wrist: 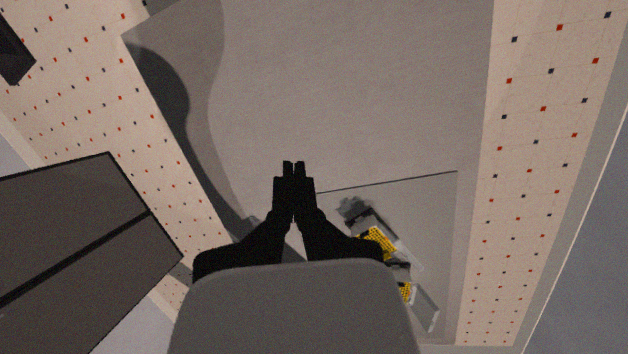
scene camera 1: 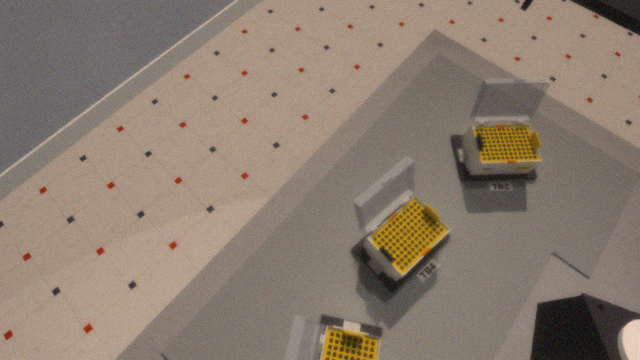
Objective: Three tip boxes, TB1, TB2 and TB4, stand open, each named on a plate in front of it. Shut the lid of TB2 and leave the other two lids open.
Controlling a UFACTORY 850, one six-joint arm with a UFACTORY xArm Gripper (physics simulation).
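TB2 (scene camera 1: 507, 144) stands at the upper right of the scene view, its clear lid (scene camera 1: 510, 100) raised behind the yellow tip rack and its name plate (scene camera 1: 501, 187) in front. TB4 (scene camera 1: 410, 237) stands nearer the middle, turned, with its lid (scene camera 1: 385, 192) up and its plate (scene camera 1: 428, 270) in front. A third box (scene camera 1: 351, 345), cut off at the bottom edge, has its lid (scene camera 1: 299, 340) open to the left; its plate does not show. My gripper (wrist: 292, 172) is shut and empty, high above the table, away from the boxes. Two open boxes show behind its right finger in the wrist view; their names are unreadable.
The grey table (scene camera 1: 565, 220) (wrist: 350, 100) carries the boxes, with a thin dark line (scene camera 1: 571, 265) (wrist: 390, 182) on it. A black block (scene camera 1: 560, 325) with a pale round part stands at the lower right of the scene view. A large dark panel (wrist: 75, 200) fills the wrist view's lower left.
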